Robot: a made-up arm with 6 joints. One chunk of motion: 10 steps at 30 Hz.
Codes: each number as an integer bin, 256 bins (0 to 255) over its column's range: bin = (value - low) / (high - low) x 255, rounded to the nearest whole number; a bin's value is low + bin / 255 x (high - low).
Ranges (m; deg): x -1..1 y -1..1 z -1..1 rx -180..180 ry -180..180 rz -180..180
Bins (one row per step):
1: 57 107 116 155 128 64
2: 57 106 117 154 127 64
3: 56 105 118 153 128 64
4: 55 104 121 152 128 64
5: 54 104 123 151 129 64
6: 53 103 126 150 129 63
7: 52 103 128 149 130 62
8: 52 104 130 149 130 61
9: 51 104 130 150 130 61
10: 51 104 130 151 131 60
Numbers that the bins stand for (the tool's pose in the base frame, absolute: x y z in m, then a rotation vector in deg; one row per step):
1: -0.5529 -0.1608 -0.0902 38.82 0.71 -89.65
2: -0.5529 -0.1686 -0.0824 37.41 -0.71 -89.65
3: -0.5608 -0.1765 -0.0745 36.00 0.71 -89.65
4: -0.5686 -0.1843 -0.0510 34.59 0.71 -89.65
5: -0.5765 -0.1843 -0.0353 33.18 2.12 -89.65
6: -0.5843 -0.1922 -0.0118 31.76 2.12 -91.06
7: -0.5922 -0.1922 0.0039 30.35 3.53 -92.47
8: -0.5922 -0.1843 0.0196 30.35 3.53 -93.88
9: -0.6000 -0.1843 0.0196 31.76 3.53 -93.88
10: -0.6000 -0.1843 0.0196 33.18 4.94 -95.29

